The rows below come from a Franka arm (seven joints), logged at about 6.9 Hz.
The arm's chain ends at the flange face. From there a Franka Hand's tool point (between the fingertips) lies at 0.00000 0.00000 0.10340 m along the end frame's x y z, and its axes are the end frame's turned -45 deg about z.
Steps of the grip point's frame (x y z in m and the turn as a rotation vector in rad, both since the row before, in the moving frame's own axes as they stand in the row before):
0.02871 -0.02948 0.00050 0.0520 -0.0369 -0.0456
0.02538 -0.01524 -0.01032 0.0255 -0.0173 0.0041
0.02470 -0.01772 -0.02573 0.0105 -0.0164 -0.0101
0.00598 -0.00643 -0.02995 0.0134 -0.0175 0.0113
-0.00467 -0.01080 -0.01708 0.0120 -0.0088 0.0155
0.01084 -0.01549 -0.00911 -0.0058 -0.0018 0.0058
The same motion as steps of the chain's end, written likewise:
0.00597 -0.04019 0.00071 0.0107 -0.0629 -0.0456
0.01030 -0.02812 -0.01027 0.0058 -0.0303 0.0041
0.00690 -0.03044 -0.02571 -0.0042 -0.0190 -0.0101
0.00194 -0.00906 -0.02992 -0.0029 -0.0218 0.0113
-0.00942 -0.00409 -0.01707 0.0023 -0.0147 0.0155
-0.00358 -0.01917 -0.00911 -0.0054 0.0028 0.0058

